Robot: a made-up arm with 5 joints.
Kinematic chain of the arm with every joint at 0, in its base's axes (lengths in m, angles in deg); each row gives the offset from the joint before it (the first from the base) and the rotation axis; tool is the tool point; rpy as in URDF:
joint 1: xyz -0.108 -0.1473 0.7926 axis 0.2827 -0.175 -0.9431
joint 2: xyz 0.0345 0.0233 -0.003 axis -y
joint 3: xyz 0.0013 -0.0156 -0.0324 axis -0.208 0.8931 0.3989
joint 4: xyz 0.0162 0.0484 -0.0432 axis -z
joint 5: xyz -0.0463 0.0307 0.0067 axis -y
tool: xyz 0.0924 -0.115 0.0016 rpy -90 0 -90
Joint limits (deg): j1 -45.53..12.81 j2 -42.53..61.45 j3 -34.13..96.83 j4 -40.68..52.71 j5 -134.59..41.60
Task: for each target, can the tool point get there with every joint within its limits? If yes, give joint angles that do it. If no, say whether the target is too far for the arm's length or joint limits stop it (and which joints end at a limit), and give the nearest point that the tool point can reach.
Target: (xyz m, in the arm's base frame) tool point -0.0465 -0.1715 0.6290
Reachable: yes | joints -39.38 14.27 1.18 -7.46 -86.27
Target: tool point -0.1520 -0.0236 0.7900
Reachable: no: joint limits stop it (at a limit: joint 1, joint 2, joint 4, joint 5) | nearest point -0.2226 -0.0203 0.7584 | short by 0.077 m
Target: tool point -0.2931 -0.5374 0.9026
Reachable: no: too far | nearest point -0.1820 -0.2551 0.8165 | short by 0.315 m
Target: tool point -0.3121 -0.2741 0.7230
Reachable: no: joint limits stop it (at a limit: joint 1, joint 4) | nearest point -0.2504 -0.2128 0.7396 | short by 0.089 m
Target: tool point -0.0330 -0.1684 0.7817
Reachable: yes | joints -9.58 37.72 18.63 22.56 27.36
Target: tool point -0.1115 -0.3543 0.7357
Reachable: no: joint limits stop it (at a limit: joint 1, joint 4) | nearest point -0.1148 -0.2788 0.7463 | short by 0.076 m
